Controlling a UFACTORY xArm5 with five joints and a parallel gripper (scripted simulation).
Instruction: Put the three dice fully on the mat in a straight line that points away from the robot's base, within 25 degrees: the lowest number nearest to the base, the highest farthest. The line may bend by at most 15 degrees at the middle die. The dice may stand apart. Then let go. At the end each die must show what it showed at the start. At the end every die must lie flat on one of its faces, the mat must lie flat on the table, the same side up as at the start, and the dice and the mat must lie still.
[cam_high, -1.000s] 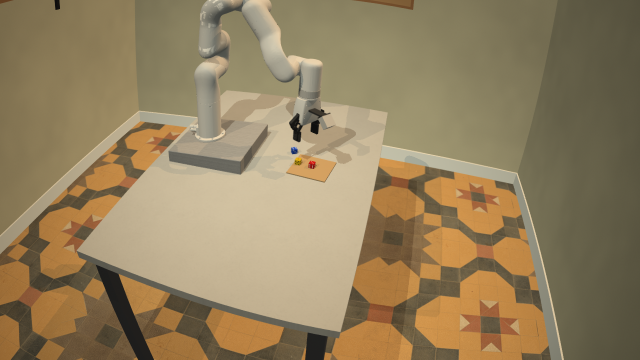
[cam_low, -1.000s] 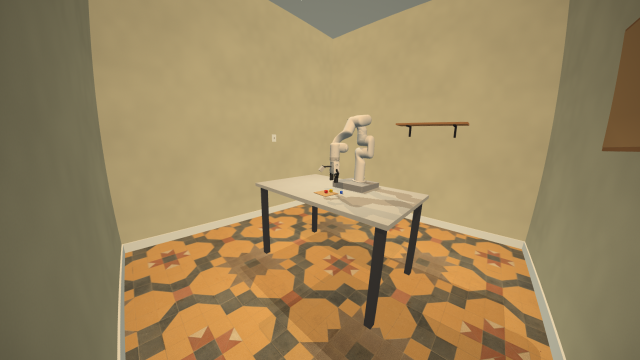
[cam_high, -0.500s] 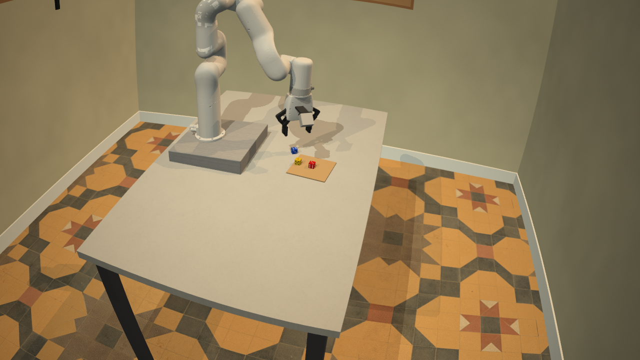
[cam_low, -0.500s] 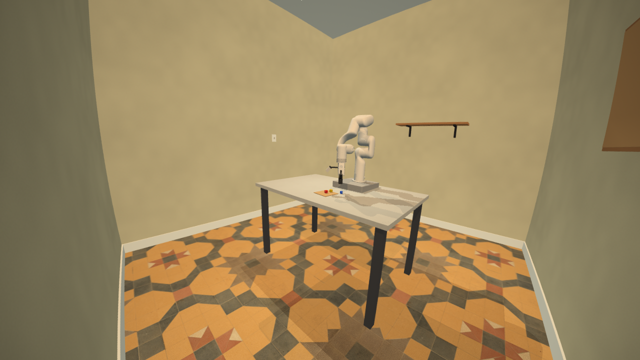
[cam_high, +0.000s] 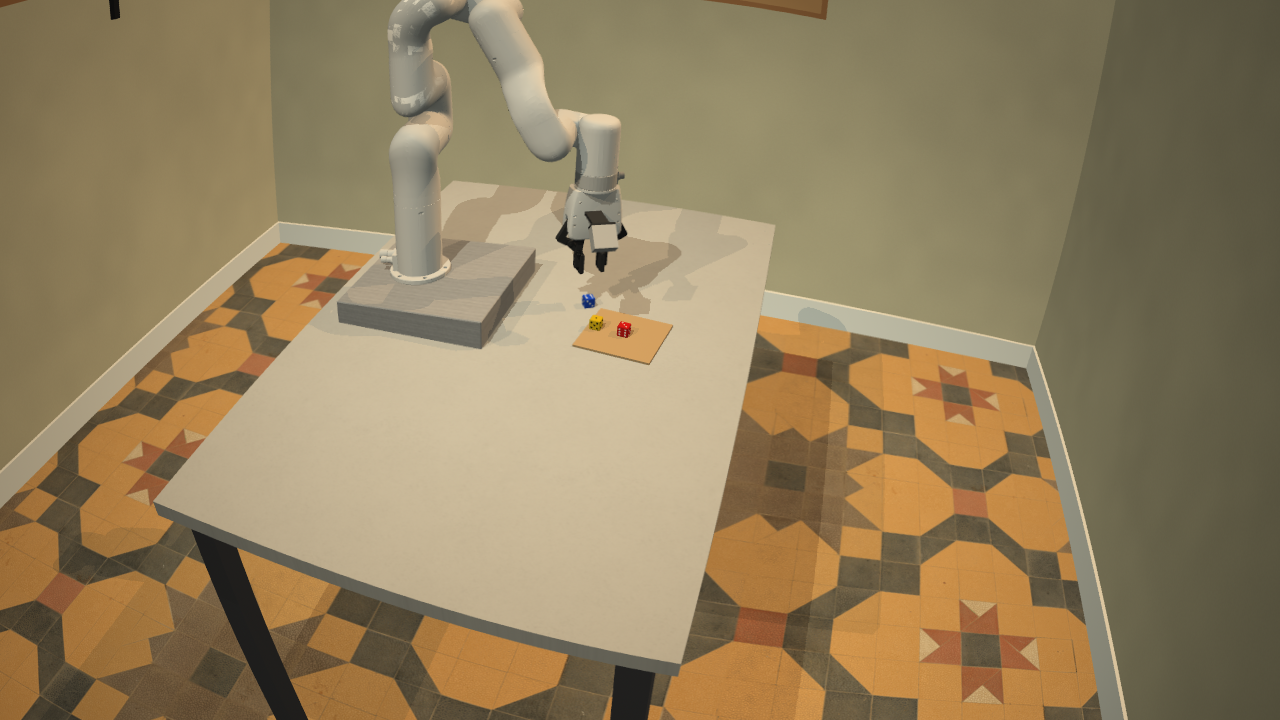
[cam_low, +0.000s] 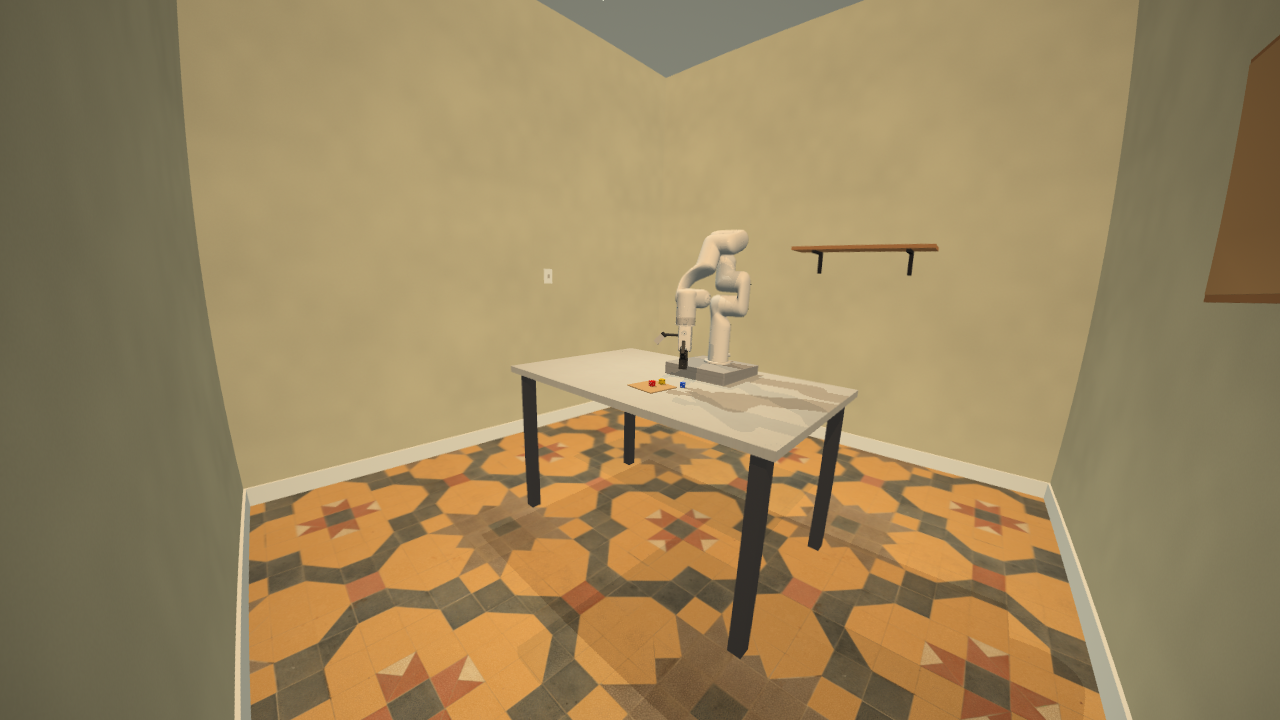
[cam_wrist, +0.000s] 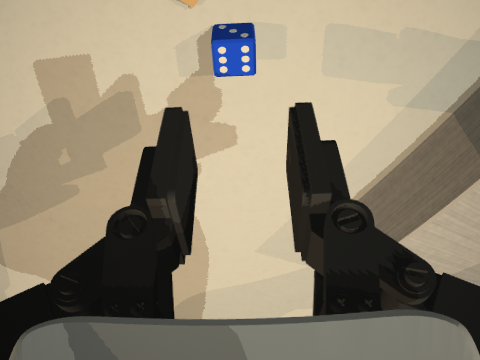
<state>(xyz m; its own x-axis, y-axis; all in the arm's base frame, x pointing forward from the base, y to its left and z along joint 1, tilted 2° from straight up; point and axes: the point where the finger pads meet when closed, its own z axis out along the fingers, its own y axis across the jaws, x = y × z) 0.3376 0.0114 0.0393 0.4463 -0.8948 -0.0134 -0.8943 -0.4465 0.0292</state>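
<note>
The blue die lies 90 mm below my hand. Round my hand: red die 90 mm to the right, 80 mm below, 80 mm ahead; yellow die 80 mm to the right, 80 mm below, 30 mm ahead; mat 100 mm below, 90 mm to the right, 80 mm ahead.
</note>
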